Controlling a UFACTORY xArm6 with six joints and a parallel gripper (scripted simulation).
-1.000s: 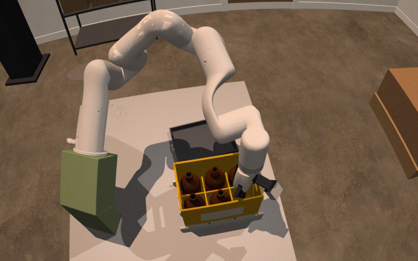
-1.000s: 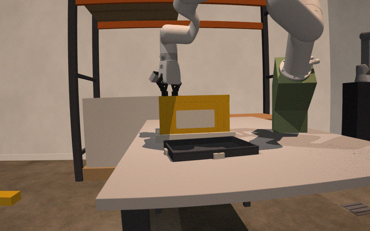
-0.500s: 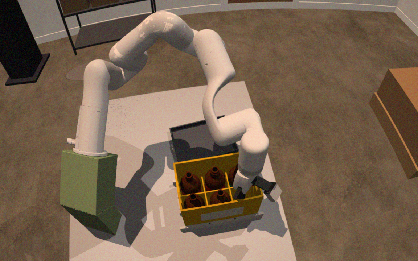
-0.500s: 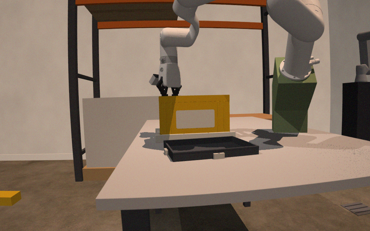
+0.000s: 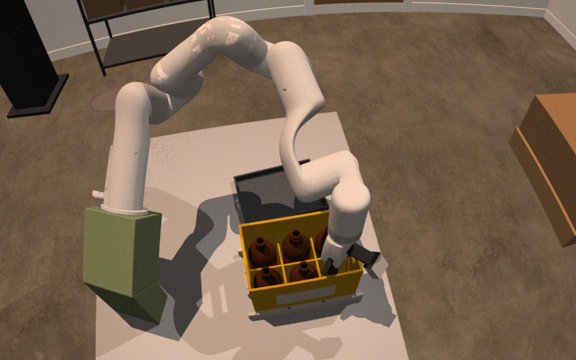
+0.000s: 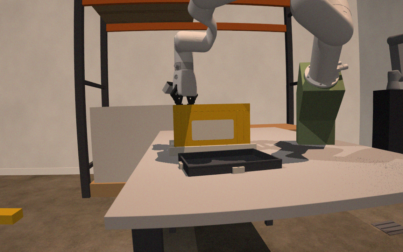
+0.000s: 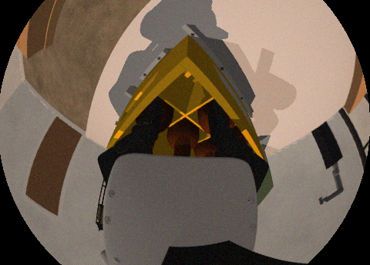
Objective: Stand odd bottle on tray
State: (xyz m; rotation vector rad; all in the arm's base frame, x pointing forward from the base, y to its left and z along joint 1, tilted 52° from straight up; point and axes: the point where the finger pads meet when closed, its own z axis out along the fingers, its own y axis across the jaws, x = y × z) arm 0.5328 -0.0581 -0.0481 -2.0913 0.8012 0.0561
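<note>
Now: hand 9 cm past the yellow crate, 3 cm to the right of it and 7 cm above it. The rest, counted from my hand: glass bottle 10 cm behind, 8 cm to the left, 7 cm below; then dark tray 15 cm behind, 30 cm to the left, 15 cm below.
</note>
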